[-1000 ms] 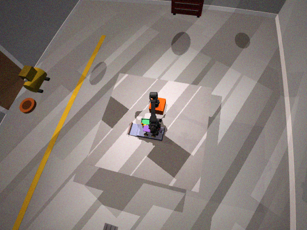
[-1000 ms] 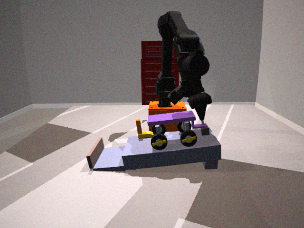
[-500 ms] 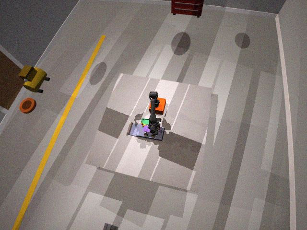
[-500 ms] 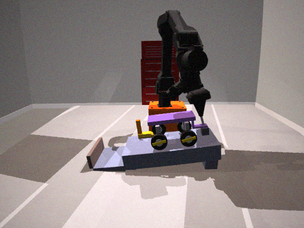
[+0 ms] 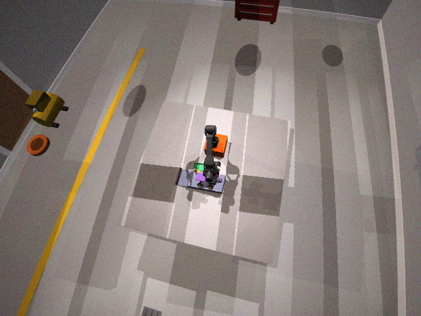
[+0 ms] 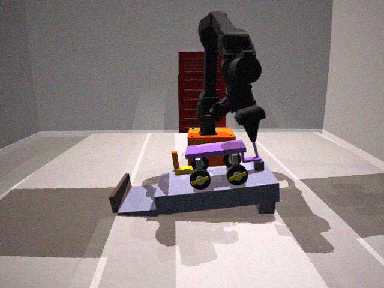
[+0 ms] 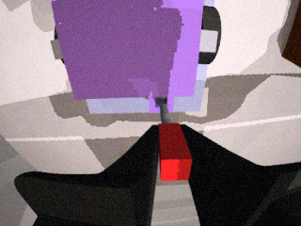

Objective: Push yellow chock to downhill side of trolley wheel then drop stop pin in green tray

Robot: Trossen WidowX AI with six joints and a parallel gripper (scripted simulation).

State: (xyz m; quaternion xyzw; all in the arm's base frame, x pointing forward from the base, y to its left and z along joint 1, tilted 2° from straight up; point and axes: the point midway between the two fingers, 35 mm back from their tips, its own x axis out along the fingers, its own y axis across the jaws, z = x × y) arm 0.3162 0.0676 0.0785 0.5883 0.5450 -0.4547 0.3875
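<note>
Right now my gripper tip is 120 mm past the green tray, 180 mm to the left of it and 170 mm above it. Also, from my gripper tip: purple trolley 10 mm ahead, 100 mm to the right, 50 mm below; ramp 10 mm ahead, 100 mm to the right, 120 mm below; red-headed stop pin right at my gripper tip.
</note>
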